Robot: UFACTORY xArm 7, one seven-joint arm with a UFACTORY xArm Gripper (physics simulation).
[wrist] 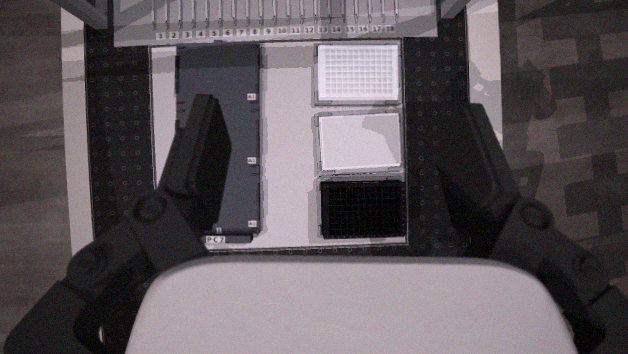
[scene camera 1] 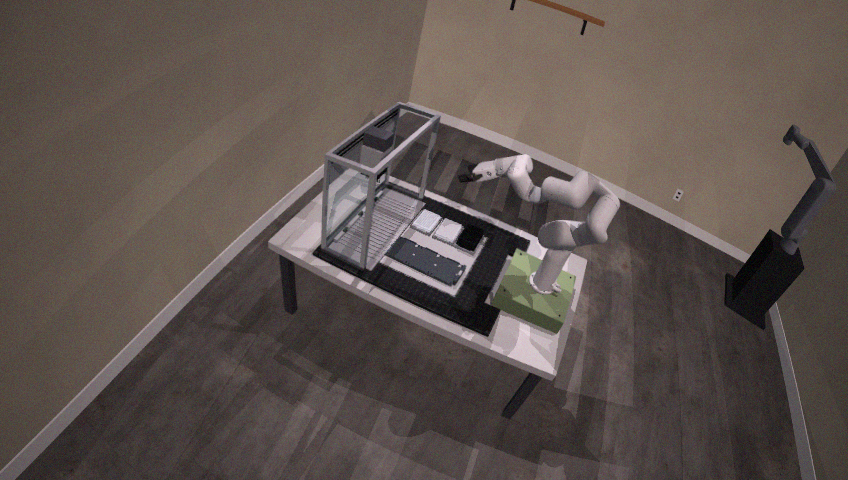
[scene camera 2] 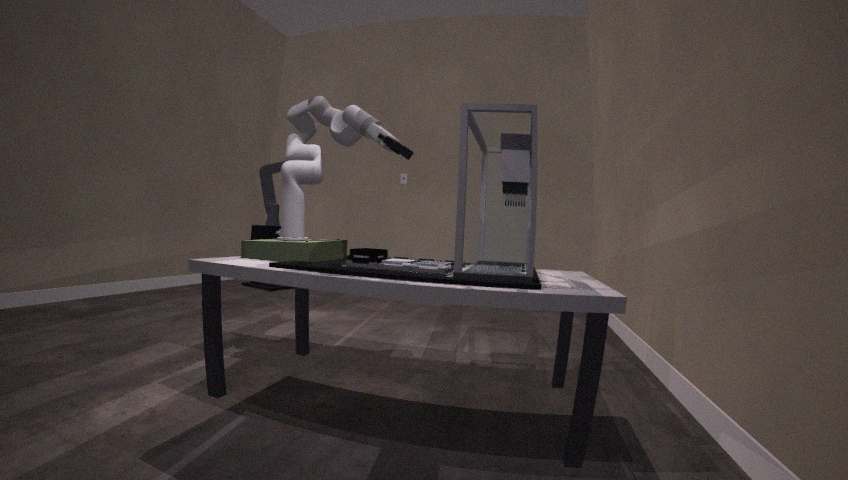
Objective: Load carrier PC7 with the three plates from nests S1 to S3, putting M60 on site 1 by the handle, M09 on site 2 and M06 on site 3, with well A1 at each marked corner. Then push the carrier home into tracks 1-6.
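Places are measured from the arm's base along level axes (x ahead, y left, z up), in metres.
Where they show: gripper, fingertip midpoint: [wrist: 337,123] [scene camera 1: 463,173] [scene camera 2: 406,153]; arm's base, origin of the base link: [scene camera 1: 542,283] [scene camera 2: 292,240].
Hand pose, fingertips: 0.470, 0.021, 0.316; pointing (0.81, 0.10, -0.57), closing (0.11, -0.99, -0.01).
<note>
Each offset is from my fingertips to the centre of the thing, as dx, dy, dz. "spot": to the spot under its first point. Level surfaces: height alone.
Carrier PC7 @(+0.003, +0.160, -0.364) [scene camera 1: 425,261] [wrist: 245,130], a long dark slab, lies empty on a white panel, with three A1 labels along its right edge in the wrist view and its PC7 label at the near end. Three plates stand in a row beside it: a white gridded plate @(+0.140, -0.050, -0.360) [scene camera 1: 426,221] [wrist: 359,72] nearest the tracks, a plain white-topped plate @(+0.032, -0.068, -0.360) [scene camera 1: 448,230] [wrist: 350,145] in the middle and a taller black plate @(-0.073, -0.084, -0.346) [scene camera 1: 470,237] [scene camera 2: 368,255] [wrist: 362,209] nearest the arm base. Their M-numbers are not readable. My gripper [scene camera 1: 467,177] [scene camera 2: 405,152] [wrist: 337,123] is open and empty, high above the table.
Numbered tracks @(spot: +0.278, +0.116, -0.379) [scene camera 1: 380,226] [wrist: 280,30] run under the upright frame [scene camera 1: 368,220] [scene camera 2: 460,190]. A pipetting head [scene camera 1: 378,137] [scene camera 2: 515,160] hangs inside it. The green arm base [scene camera 1: 511,291] [scene camera 2: 291,248] stands at the table's other end. A black perforated mat @(dz -0.378) [wrist: 435,65] surrounds the white panel.
</note>
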